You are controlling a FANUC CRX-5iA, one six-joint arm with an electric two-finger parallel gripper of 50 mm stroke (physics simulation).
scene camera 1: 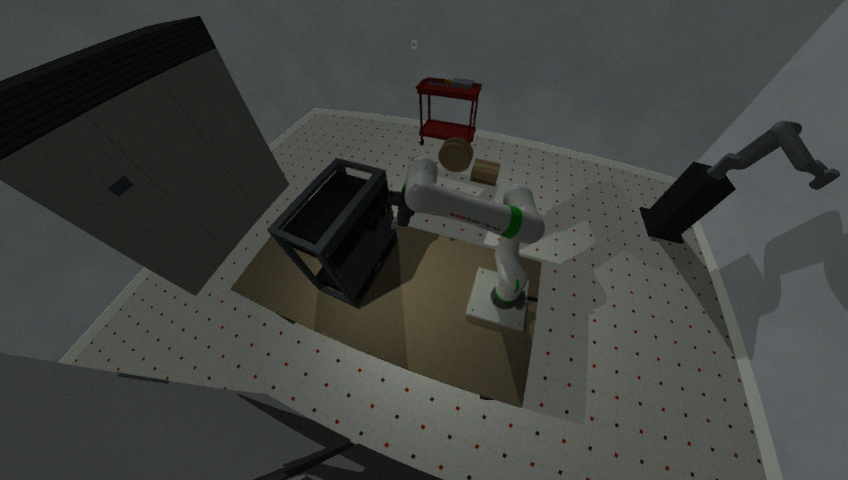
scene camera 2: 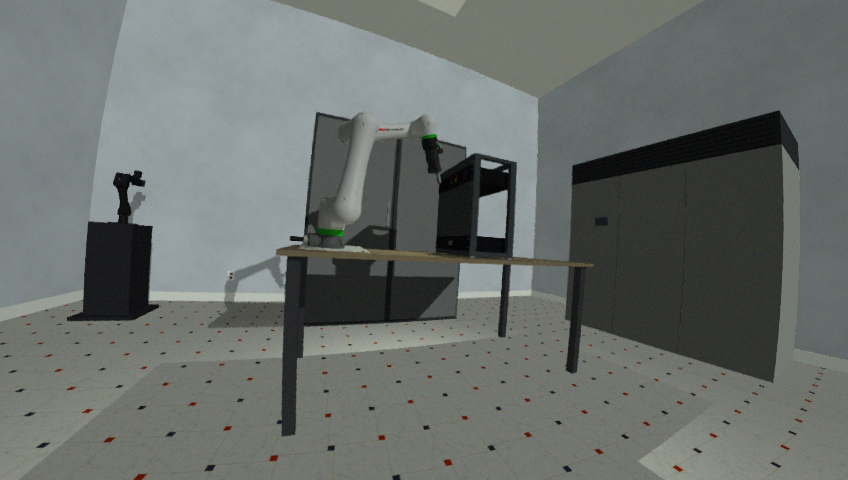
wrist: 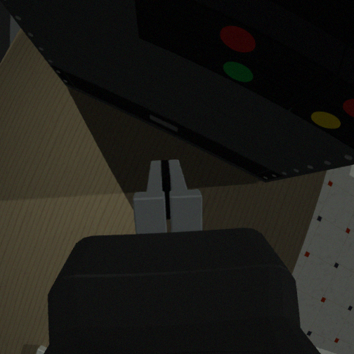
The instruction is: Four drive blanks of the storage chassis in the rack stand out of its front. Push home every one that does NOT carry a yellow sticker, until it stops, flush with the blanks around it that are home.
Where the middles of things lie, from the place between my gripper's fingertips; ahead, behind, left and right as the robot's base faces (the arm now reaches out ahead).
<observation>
The rack (scene camera 1: 343, 225) lies 25 cm ahead of my hand, 14 cm below it and 2 cm to the left of it.
</observation>
